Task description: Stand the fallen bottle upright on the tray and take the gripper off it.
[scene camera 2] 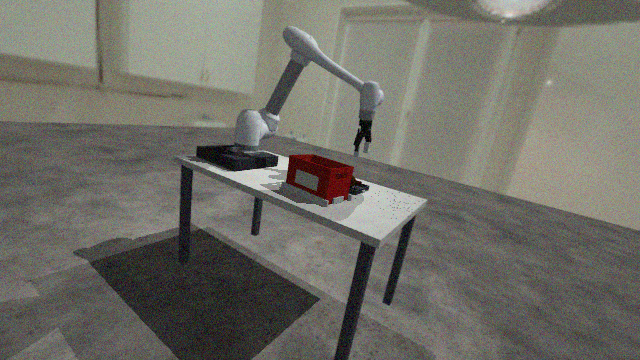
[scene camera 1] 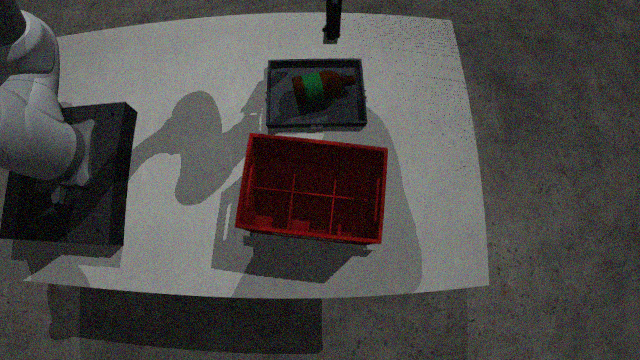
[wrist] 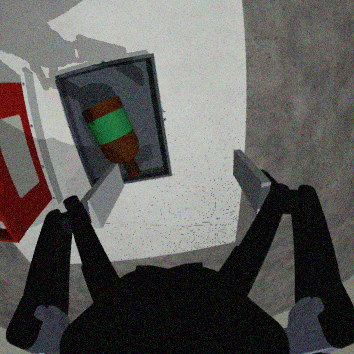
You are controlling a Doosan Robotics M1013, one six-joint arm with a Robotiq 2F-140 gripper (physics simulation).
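Frame: origin at the arm's base, x left, y up, z ahead, level; centimetres.
Seen in the pictures: gripper, fingertip midpoint: point(scene camera 2: 360, 154) point(wrist: 175, 168); arm's base at its link origin: point(scene camera 2: 245, 151) point(scene camera 1: 67, 156).
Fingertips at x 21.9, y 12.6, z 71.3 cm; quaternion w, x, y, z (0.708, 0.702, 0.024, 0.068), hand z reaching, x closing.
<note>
Offsets run from my fingertips to a thing's top centre. "spot": to the spot under its first point. Level surfaces: height alone.
A brown bottle with a green label @(dz -1.2, dx -9.5, dy -11.7 cm) point(scene camera 1: 314, 86) point(wrist: 111, 128) lies on its side in the dark grey tray @(dz -3.5, dx -9.6, dy -17.0 cm) point(scene camera 1: 270, 95) point(wrist: 163, 131). In the wrist view its neck points down toward the gripper's left finger; in scene camera 1 it points right. In scene camera 2 the tray @(spot: dz +5.2, dx -3.6, dy -19.5 cm) point(scene camera 2: 360, 188) is partly hidden behind the red crate. My gripper point(wrist: 175, 168) point(scene camera 2: 362, 149) is open and empty. It hangs above the table, higher than the bottle and apart from it. In scene camera 1 part of one finger shows at the top edge, beyond the tray.
A red crate with inner dividers @(dz -6.9, dx -37.9, dy -2.0 cm) point(scene camera 1: 384, 195) point(scene camera 2: 337, 186) point(wrist: 39, 182) stands close beside the tray. The arm's black base block point(scene camera 1: 131, 175) point(scene camera 2: 235, 162) is at the other end of the white table @(dy -19.5 cm) point(scene camera 1: 445, 200) point(scene camera 2: 395, 212). The table's edge shows near the right finger in the wrist view.
</note>
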